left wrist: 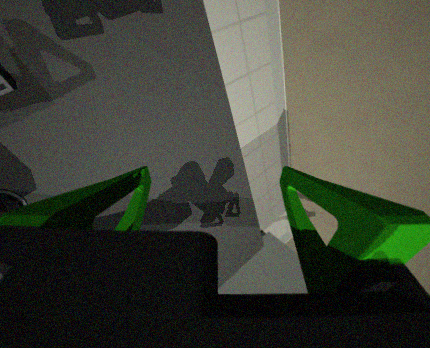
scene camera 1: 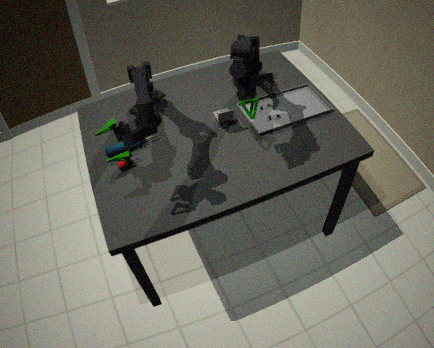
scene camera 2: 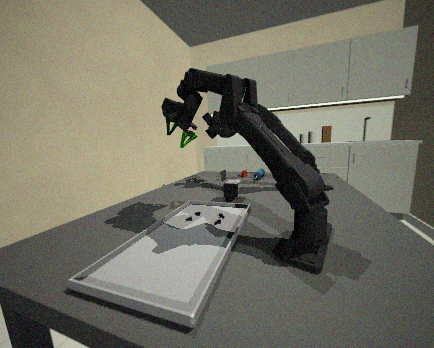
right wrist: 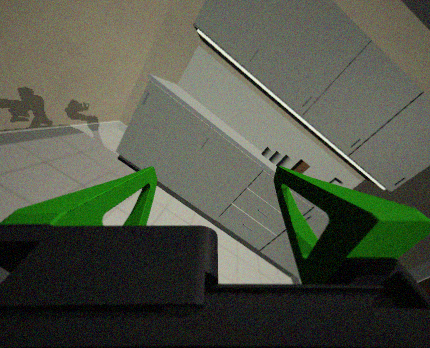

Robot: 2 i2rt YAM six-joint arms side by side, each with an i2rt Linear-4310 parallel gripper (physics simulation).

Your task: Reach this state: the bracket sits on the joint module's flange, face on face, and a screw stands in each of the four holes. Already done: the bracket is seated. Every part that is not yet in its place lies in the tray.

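Pixels of known places: left gripper, fingertip midpoint: (left wrist: pixel 215 173) (scene camera 1: pixel 251 117) (scene camera 2: pixel 174 141); right gripper, fingertip midpoint: (scene camera 1: pixel 100 148) (right wrist: pixel 215 173); left arm's base, origin of the base link: (scene camera 2: pixel 309 241).
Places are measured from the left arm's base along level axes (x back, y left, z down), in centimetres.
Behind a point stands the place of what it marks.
The joint module (scene camera 1: pixel 228 118) (scene camera 2: pixel 230 192) is a small dark block on the table. The pale bracket (scene camera 1: pixel 220 114) @[x -36.0, y -21.6, z -10.5 cm] (scene camera 2: pixel 231 182) @[x -30.6, y -18.5, z -6.6 cm] sits on its top; its holes are too small to make out. Several small black screws (scene camera 1: pixel 273 117) @[x -30.5, y 3.3, z -0.4 cm] (scene camera 2: pixel 188 218) @[x -30.3, y 6.0, z -1.1 cm] lie apart in the end of the tray (scene camera 1: pixel 295 121) @[x -35.3, y 12.4, z -1.3 cm] (scene camera 2: pixel 135 311) @[x -16.3, y 30.8, z -0.1 cm] nearest the module. My left gripper (scene camera 1: pixel 249 116) @[x -53.7, y -12.3, z -23.2 cm] (scene camera 2: pixel 175 140) @[x -53.7, y -12.3, z -23.2 cm] (left wrist: pixel 215 173) @[x -53.7, y -12.3, z -23.2 cm] is open and empty, raised above the table near the tray and module. My right gripper (scene camera 1: pixel 102 147) @[x -68.1, y -64.7, z -31.9 cm] (right wrist: pixel 215 173) @[x -68.1, y -64.7, z -31.9 cm] is open and empty, at the table's left side in scene camera 1.
A blue-handled tool (scene camera 1: pixel 115 148) @[x -40.6, y -67.9, z -3.7 cm] (scene camera 2: pixel 259 174) @[x -35.5, y -57.2, z -3.0 cm] and a red object (scene camera 1: pixel 122 165) @[x -50.2, y -64.5, z -2.8 cm] (scene camera 2: pixel 244 173) @[x -47.1, y -61.2, z -2.2 cm] lie near my right gripper in scene camera 1. My left arm's base stands beside the tray. A beige wall and grey cabinets (scene camera 2: pixel 310 75) (right wrist: pixel 200 155) are beyond the table.
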